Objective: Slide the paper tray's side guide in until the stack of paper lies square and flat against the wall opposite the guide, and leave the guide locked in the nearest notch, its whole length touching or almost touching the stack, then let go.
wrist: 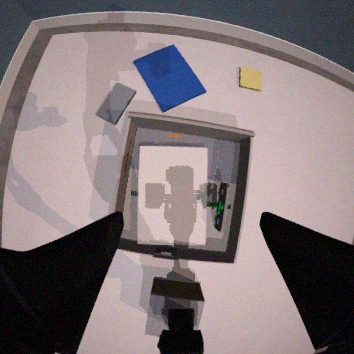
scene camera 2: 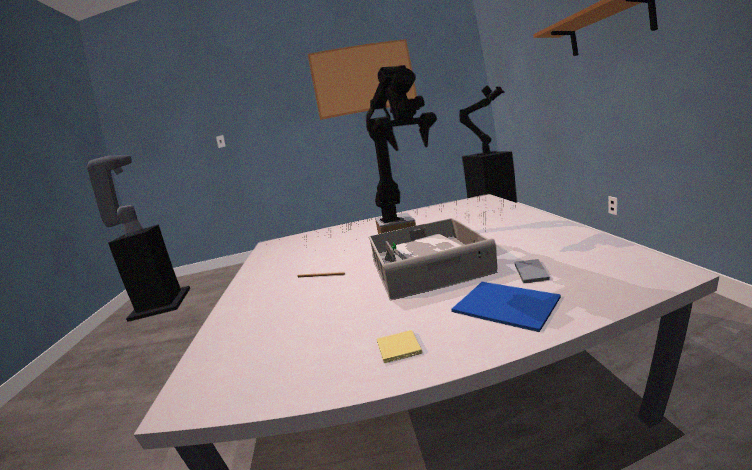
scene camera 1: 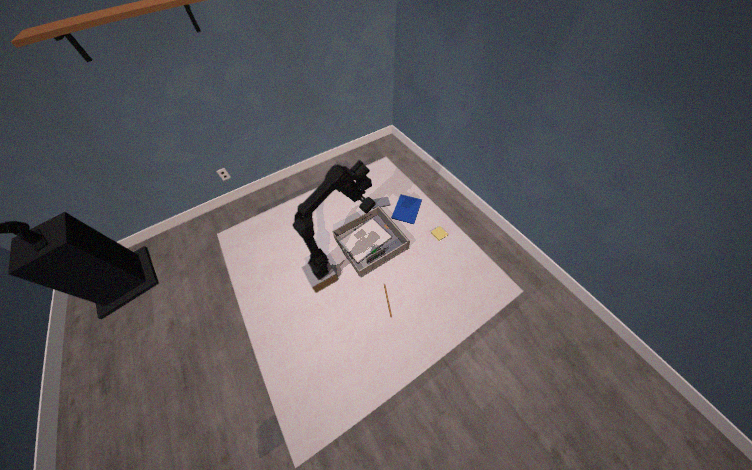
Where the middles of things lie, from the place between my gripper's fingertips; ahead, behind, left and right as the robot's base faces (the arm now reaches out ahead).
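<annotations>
There's a small grey block (wrist: 111,109) a long way ahead of my hand, well below it and a good way to the left of it. The blue book (scene camera 2: 529,309) is 360 mm ahead of my hand, 350 mm below it and 30 mm to the left of it. And the white paper stack (scene camera 1: 359,244) is 330 mm below my hand and 10 mm to the left of it. Going by their middles, the white paper stack is the nearest to my hand of the things named here.
</annotations>
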